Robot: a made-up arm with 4 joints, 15 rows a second.
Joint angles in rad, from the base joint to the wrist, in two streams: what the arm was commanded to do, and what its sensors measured. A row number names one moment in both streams.
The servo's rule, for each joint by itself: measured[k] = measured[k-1] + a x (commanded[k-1-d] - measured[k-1]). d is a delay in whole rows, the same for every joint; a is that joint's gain. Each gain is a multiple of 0.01, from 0.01 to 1. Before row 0 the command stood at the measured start. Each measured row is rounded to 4 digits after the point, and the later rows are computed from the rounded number. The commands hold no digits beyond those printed.
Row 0, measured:
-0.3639, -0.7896, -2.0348, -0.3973
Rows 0 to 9, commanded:
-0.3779, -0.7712, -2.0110, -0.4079
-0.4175, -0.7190, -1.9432, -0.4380
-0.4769, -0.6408, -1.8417, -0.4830
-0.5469, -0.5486, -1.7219, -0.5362
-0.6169, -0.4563, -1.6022, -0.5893
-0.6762, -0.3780, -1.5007, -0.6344
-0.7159, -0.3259, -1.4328, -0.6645
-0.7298, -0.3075, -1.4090, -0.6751
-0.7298, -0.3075, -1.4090, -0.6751
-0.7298, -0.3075, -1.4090, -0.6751
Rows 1 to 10, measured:
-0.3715, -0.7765, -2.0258, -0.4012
-0.3963, -0.7357, -1.9944, -0.4148
-0.4398, -0.6683, -1.9364, -0.4400
-0.4976, -0.5833, -1.8549, -0.4756
-0.5620, -0.4931, -1.7589, -0.5177
-0.6237, -0.4114, -1.6608, -0.5609
-0.6735, -0.3507, -1.5742, -0.5992
-0.7039, -0.3200, -1.5114, -0.6273
-0.7179, -0.3111, -1.4725, -0.6450
-0.7243, -0.3085, -1.4484, -0.6561
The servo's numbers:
d 0
a 0.54 0.71 0.38 0.37

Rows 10 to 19, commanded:
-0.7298, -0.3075, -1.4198, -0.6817
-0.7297, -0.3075, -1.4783, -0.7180
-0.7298, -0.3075, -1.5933, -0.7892
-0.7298, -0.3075, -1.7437, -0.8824
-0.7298, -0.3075, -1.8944, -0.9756
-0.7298, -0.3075, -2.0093, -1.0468
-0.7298, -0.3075, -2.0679, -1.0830
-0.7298, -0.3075, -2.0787, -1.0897
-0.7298, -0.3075, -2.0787, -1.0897
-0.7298, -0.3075, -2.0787, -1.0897
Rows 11 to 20, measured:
-0.7273, -0.3078, -1.4375, -0.6656
-0.7286, -0.3076, -1.4530, -0.6850
-0.7292, -0.3075, -1.5063, -0.7236
-0.7295, -0.3075, -1.5965, -0.7824
-0.7297, -0.3075, -1.7097, -0.8539
-0.7298, -0.3075, -1.8235, -0.9253
-0.7298, -0.3075, -1.9164, -0.9836
-0.7298, -0.3075, -1.9781, -1.0229
-0.7298, -0.3075, -2.0163, -1.0476
-0.7298, -0.3075, -2.0400, -1.0632

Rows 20 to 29, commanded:
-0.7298, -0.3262, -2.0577, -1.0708
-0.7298, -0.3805, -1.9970, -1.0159
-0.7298, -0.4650, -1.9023, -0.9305
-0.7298, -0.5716, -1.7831, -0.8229
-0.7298, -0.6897, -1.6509, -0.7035
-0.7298, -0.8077, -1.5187, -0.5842
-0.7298, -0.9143, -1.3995, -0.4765
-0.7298, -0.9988, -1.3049, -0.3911
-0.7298, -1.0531, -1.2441, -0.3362
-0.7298, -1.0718, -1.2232, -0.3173
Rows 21 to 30, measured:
-0.7298, -0.3208, -2.0467, -1.0660
-0.7298, -0.3632, -2.0278, -1.0475
-0.7298, -0.4355, -1.9801, -1.0042
-0.7298, -0.5321, -1.9052, -0.9371
-0.7298, -0.6440, -1.8086, -0.8507
-0.7298, -0.7602, -1.6984, -0.7521
-0.7298, -0.8696, -1.5848, -0.6501
-0.7298, -0.9613, -1.4784, -0.5543
-0.7298, -1.0265, -1.3894, -0.4736
-0.7298, -1.0587, -1.3262, -0.4158

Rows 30 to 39, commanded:
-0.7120, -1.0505, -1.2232, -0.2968
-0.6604, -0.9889, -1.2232, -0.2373
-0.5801, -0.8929, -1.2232, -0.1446
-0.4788, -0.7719, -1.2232, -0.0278
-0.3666, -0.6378, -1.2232, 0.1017
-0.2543, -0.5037, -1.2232, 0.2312
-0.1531, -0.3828, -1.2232, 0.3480
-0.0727, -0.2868, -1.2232, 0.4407
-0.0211, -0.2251, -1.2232, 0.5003
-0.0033, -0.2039, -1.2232, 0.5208
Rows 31 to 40, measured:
-0.7202, -1.0529, -1.2871, -0.3718
-0.6879, -1.0075, -1.2628, -0.3220
-0.6297, -0.9261, -1.2478, -0.2564
-0.5482, -0.8166, -1.2385, -0.1718
-0.4501, -0.6897, -1.2327, -0.0706
-0.3444, -0.5576, -1.2291, 0.0411
-0.2411, -0.4335, -1.2269, 0.1547
-0.1502, -0.3293, -1.2255, 0.2605
-0.0805, -0.2553, -1.2246, 0.3492
-0.0388, -0.2188, -1.2241, 0.4127

